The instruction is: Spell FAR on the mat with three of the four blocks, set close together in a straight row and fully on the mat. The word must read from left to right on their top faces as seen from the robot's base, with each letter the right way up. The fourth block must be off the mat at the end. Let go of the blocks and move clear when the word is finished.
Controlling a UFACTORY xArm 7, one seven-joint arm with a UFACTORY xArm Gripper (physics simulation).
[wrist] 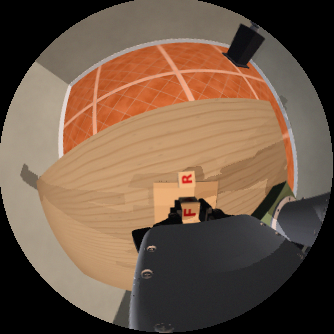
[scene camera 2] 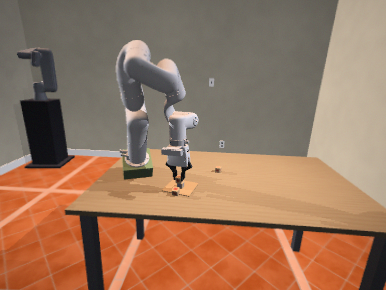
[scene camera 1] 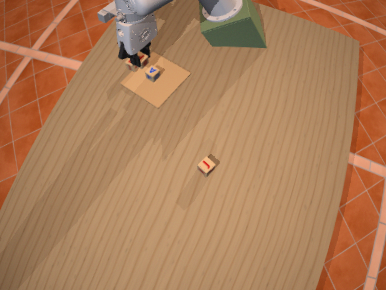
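My gripper (scene camera 1: 138, 60) (scene camera 2: 179, 178) (wrist: 187, 207) is shut on the F block (scene camera 1: 144, 59) (scene camera 2: 178, 179) (wrist: 189, 213), which it holds a little above the mat (scene camera 1: 162, 95) (scene camera 2: 191, 188) (wrist: 162, 198). The F is red and faces up. The A block (scene camera 1: 152, 73) (scene camera 2: 180, 185), with a blue letter on top, sits on the mat; it is hidden in the wrist view. The R block (scene camera 1: 130, 64) (scene camera 2: 175, 191) (wrist: 187, 179), red letter up, stands at the mat's edge, partly beyond it. A fourth block (scene camera 1: 206, 165) (scene camera 2: 218, 169) with a red curved mark lies off the mat.
The green base (scene camera 1: 234, 34) (scene camera 2: 138, 171) of the arm stands on the wooden table (scene camera 1: 260, 175) (scene camera 2: 280, 192) (wrist: 150, 135) near the mat. A black pedestal (scene camera 2: 45, 132) (wrist: 245, 46) stands on the floor away from the table.
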